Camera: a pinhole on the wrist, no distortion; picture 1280 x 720 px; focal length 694.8 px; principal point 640.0 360.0 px. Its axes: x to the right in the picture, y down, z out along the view. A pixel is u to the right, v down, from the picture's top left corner.
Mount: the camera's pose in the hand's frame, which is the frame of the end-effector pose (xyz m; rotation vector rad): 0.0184 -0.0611 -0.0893 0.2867 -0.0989 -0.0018
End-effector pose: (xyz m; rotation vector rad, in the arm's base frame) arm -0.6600 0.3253 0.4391 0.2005 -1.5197 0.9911
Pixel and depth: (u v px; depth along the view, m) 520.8 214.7 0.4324
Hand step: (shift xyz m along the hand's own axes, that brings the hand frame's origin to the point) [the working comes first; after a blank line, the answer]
In the camera's frame: -0.0742 -0.0904 0.4324

-0.0965 -0.2687 0.2906
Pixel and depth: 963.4 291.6 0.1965
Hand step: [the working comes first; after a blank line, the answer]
In the camera's frame: 0.0915 -0.0193 0.1965

0.0905 -0.1366 0.1017
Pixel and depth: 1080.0 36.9 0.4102
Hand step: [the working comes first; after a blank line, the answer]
In the camera's frame: 0.2598 -0.1908 0.4102

0.2392 -0.3640 0.2735
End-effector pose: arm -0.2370 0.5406 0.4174 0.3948 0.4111 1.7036
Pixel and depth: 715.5 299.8 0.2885
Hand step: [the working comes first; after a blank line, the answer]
In the camera's frame: 0.0313 -0.0250 0.2885

0.0217 -0.1670 0.1820
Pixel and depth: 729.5 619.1 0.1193
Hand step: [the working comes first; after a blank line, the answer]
In the camera's frame: 0.0154 0.0445 0.1193

0.0215 -0.0523 0.0386
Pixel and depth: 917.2 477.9 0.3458
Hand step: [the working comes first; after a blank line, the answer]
In the camera's frame: 0.1380 0.0587 0.3458

0.1212 -0.1046 0.2707
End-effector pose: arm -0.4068 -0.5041 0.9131 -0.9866 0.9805 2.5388
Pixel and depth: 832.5 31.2 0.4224
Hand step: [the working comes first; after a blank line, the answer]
In the camera's frame: 0.1170 -0.1999 0.4224

0.0961 -0.3739 0.2687
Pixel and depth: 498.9 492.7 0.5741
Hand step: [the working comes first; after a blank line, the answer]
In the camera's frame: -0.1166 0.1096 0.5741

-0.1550 -0.1161 0.4782
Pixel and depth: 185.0 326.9 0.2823
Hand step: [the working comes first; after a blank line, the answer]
In the camera's frame: -0.1849 -0.0134 0.2823

-0.1930 -0.1507 0.1584
